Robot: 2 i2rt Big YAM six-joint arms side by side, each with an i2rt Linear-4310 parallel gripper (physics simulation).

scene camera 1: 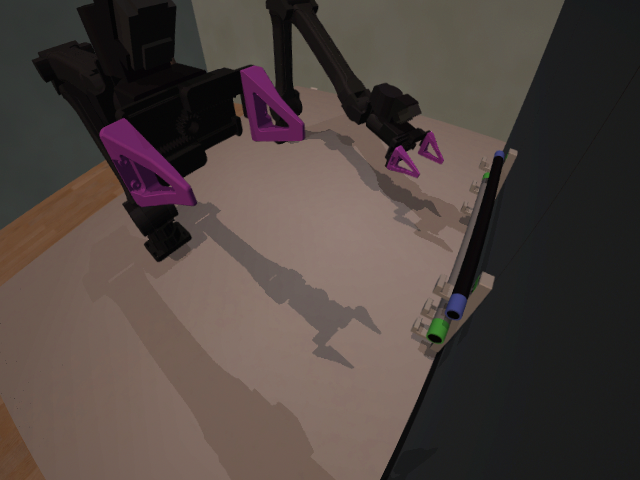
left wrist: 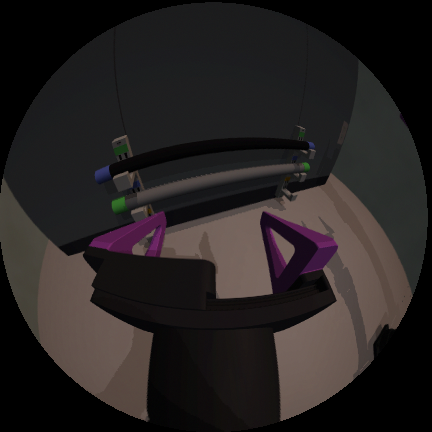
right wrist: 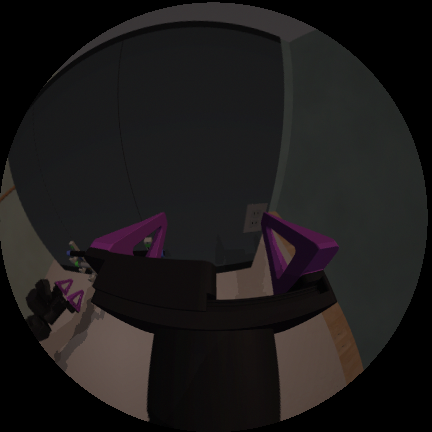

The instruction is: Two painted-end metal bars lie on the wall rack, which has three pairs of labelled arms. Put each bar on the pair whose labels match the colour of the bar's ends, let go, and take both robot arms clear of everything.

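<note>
A black bar with blue ends lies across the top pair of arms, beside green labels, on the wall rack. A grey bar with green ends lies below it on the middle pair, beside blue labels. The lowest pair has yellow-orange labels; its right arm holds no bar, its left arm is mostly hidden behind a finger. My left gripper is open and empty, out in front of the rack. My right gripper is open and empty, far from the rack.
The dark wall panel stands behind the rack. The pale table top stretches below both arms. A wall outlet shows in the right wrist view. The two arms are well apart.
</note>
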